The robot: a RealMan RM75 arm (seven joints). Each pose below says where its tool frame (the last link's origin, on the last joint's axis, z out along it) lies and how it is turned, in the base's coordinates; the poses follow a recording.
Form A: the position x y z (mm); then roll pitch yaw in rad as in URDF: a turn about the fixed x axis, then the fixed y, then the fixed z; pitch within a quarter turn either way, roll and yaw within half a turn.
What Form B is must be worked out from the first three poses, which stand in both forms.
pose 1, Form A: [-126.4 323.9 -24.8 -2.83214 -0.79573 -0.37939]
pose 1, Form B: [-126.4 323.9 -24.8 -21.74 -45.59 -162.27]
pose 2, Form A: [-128.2 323.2 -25.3 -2.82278 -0.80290 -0.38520]
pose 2, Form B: [-128.2 323.2 -25.3 -22.07 -46.00 -161.73]
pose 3, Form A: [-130.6 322.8 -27.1 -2.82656 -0.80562 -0.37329]
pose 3, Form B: [-130.6 322.8 -27.1 -21.39 -46.16 -161.95]
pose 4, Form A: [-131.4 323.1 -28.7 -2.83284 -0.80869 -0.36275]
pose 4, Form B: [-131.4 323.1 -28.7 -20.78 -46.33 -162.31]
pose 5, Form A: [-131.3 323.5 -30.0 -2.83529 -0.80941 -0.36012]
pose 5, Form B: [-131.3 323.5 -30.0 -20.63 -46.38 -162.45]
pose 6, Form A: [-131.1 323.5 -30.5 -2.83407 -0.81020 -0.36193]
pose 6, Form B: [-131.1 323.5 -30.5 -20.74 -46.42 -162.38]
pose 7, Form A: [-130.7 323.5 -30.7 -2.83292 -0.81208 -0.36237]
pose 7, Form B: [-130.7 323.5 -30.7 -20.76 -46.53 -162.31]
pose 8, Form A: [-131.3 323.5 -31.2 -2.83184 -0.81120 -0.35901]
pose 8, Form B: [-131.3 323.5 -31.2 -20.57 -46.48 -162.25]
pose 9, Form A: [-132.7 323.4 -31.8 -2.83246 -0.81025 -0.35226]
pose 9, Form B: [-132.7 323.4 -31.8 -20.18 -46.42 -162.29]
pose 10, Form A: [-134.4 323.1 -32.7 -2.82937 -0.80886 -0.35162]
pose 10, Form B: [-134.4 323.1 -32.7 -20.15 -46.34 -162.11]
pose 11, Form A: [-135.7 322.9 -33.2 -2.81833 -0.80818 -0.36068]
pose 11, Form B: [-135.7 322.9 -33.2 -20.67 -46.31 -161.48]
